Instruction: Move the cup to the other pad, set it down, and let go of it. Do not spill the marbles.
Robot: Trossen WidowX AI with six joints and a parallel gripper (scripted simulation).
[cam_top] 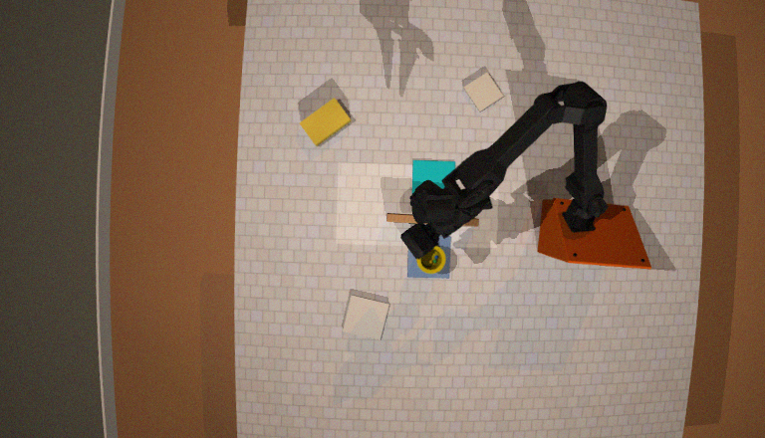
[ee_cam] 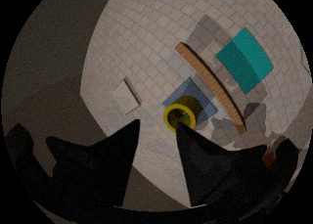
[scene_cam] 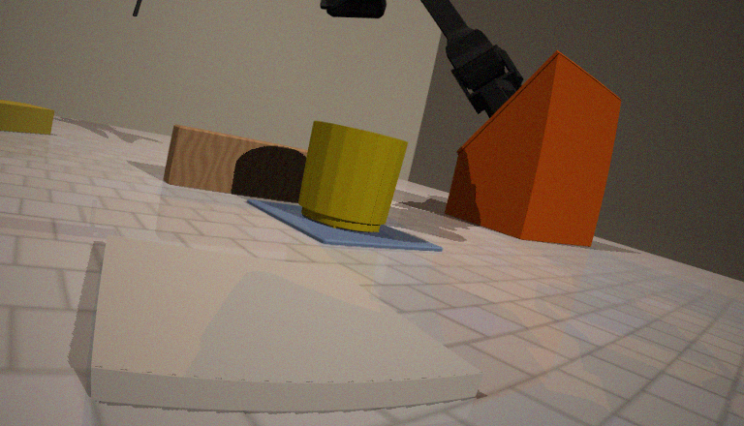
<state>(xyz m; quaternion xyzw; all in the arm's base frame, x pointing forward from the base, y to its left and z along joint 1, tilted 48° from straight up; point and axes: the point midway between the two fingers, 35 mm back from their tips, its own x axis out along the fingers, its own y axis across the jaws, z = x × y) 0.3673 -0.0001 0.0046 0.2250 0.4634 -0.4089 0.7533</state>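
Now: gripper tip 30 mm past the yellow cup, 60 mm to the right of it and 150 mm above it. From my gripper tip the other things lie so: blue pad 20 mm behind, 60 mm to the left, 190 mm below; teal pad 50 mm behind, 130 mm to the right, 190 mm below; wooden wall 40 mm behind, 30 mm to the right, 170 mm below.
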